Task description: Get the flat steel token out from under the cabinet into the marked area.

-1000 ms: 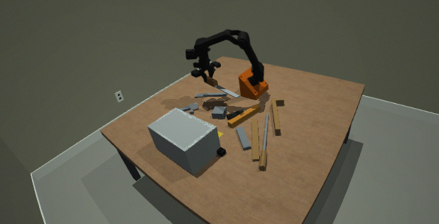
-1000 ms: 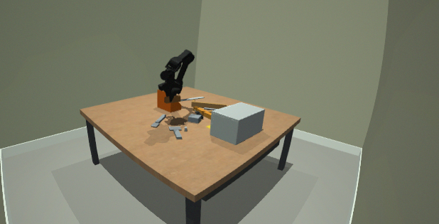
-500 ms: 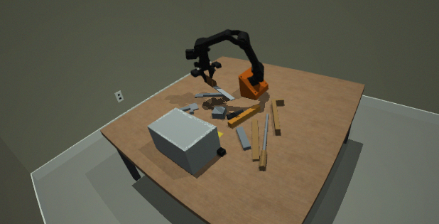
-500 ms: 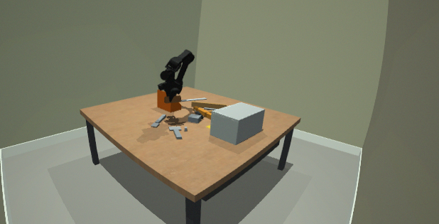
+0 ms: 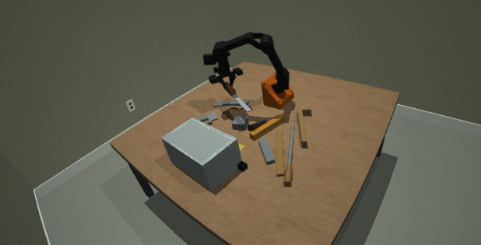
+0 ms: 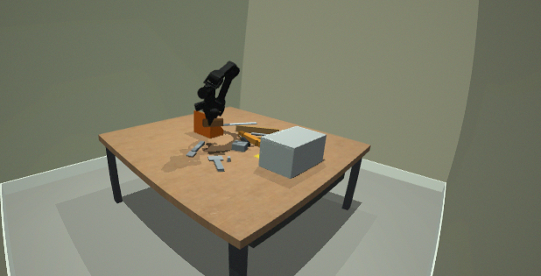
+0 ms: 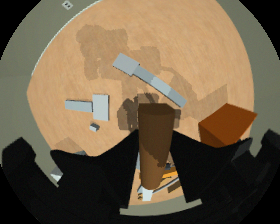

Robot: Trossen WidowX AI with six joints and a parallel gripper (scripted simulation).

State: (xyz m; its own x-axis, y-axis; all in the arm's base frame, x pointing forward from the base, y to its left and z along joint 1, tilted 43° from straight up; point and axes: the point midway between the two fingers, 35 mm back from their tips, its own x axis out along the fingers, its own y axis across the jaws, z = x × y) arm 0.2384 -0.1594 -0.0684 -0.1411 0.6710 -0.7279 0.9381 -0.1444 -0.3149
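The grey block is 80 mm ahead of my gripper tip, 160 mm to the left of it and 130 mm below it. From my gripper tip the other things lie so: wooden stick (110 mm ahead, 460 mm to the left, 140 mm below); orange bar (10 mm ahead, 300 mm to the left, 130 mm below); grey t-piece (160 mm ahead, 60 mm to the right, 140 mm below).
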